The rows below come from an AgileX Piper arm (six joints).
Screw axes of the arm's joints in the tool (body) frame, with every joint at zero. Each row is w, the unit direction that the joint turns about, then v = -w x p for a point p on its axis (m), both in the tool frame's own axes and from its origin. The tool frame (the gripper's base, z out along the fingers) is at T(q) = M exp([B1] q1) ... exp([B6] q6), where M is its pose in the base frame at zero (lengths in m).
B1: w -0.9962 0 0.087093 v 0.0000 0.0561 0.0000
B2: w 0 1 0 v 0.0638 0.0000 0.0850
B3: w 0 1 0 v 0.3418 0.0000 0.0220
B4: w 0 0 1 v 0.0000 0.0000 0.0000
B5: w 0 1 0 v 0.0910 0.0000 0.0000
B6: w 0 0 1 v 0.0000 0.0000 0.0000
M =
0.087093 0 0.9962 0.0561
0 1 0 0.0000
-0.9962 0 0.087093 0.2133
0 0 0 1
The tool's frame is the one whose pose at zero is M.
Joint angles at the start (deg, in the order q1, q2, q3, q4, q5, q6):
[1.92, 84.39, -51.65, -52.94, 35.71, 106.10]
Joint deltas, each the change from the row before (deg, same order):
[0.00, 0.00, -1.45, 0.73, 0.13, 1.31]
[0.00, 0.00, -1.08, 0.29, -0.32, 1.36]
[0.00, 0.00, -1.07, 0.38, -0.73, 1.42]
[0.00, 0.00, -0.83, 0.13, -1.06, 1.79]
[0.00, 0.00, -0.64, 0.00, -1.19, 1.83]
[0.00, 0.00, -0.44, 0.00, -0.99, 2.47]
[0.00, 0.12, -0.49, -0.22, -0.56, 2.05]
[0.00, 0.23, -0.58, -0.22, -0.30, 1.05]
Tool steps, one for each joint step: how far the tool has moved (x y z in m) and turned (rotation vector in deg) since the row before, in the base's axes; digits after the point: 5 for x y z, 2 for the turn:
[0.00356, 0.00040, 0.00668, 1.40, -1.93, -1.32]
[0.00311, 0.00060, 0.00533, 1.22, -1.86, -0.82]
[0.00342, 0.00107, 0.00544, 1.50, -2.11, -0.58]
[0.00317, 0.00127, 0.00459, 1.63, -2.23, -0.46]
[0.00281, 0.00133, 0.00383, 1.60, -2.11, -0.32]
[0.00207, 0.00111, 0.00275, 1.99, -2.02, -0.84]
[0.00208, 0.00055, 0.00232, 1.39, -1.51, -0.78]
[0.00229, 0.00029, 0.00208, 0.63, -0.94, -0.34]

